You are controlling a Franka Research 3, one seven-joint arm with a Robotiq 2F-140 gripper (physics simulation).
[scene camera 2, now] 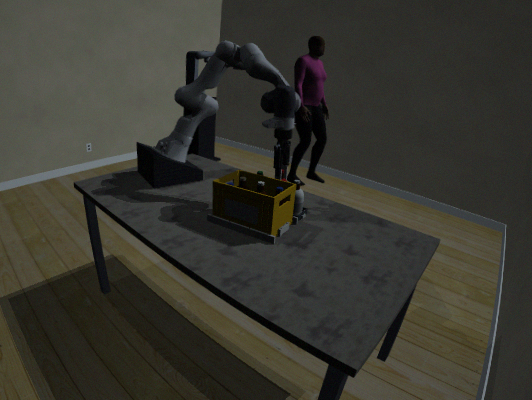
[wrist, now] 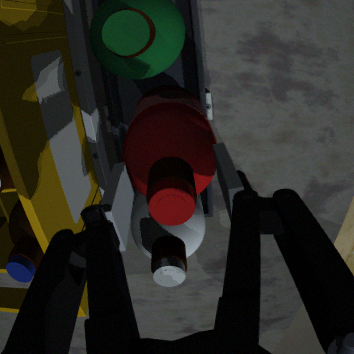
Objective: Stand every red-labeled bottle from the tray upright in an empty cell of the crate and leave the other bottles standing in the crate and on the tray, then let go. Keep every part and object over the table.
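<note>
My gripper [scene camera 2: 281,173] [wrist: 171,169] is shut on the red-labeled bottle [scene camera 2: 284,173] [wrist: 170,132], with one pad on each side. The bottle is upright above or in the tray [wrist: 201,60], between a green bottle [scene camera 2: 260,173] [wrist: 167,42] and a white-grey bottle [scene camera 2: 299,201] [wrist: 194,232], both standing. Whether its base touches the tray is hidden. The yellow crate [scene camera 2: 220,201] [wrist: 37,200] stands beside the tray. In it show a blue-capped bottle [scene camera 2: 279,190] [wrist: 21,268], a white-capped bottle [scene camera 2: 261,185] and others; its cell floors are mostly hidden.
The crate's wall rises close beside the gripper's left finger in the wrist view. Light grey holders [scene camera 2: 242,229] run along the crate's base on the table [scene camera 2: 330,270]. A person in a magenta top [scene camera 2: 313,82] stands beyond the table, behind the arm [scene camera 2: 262,65].
</note>
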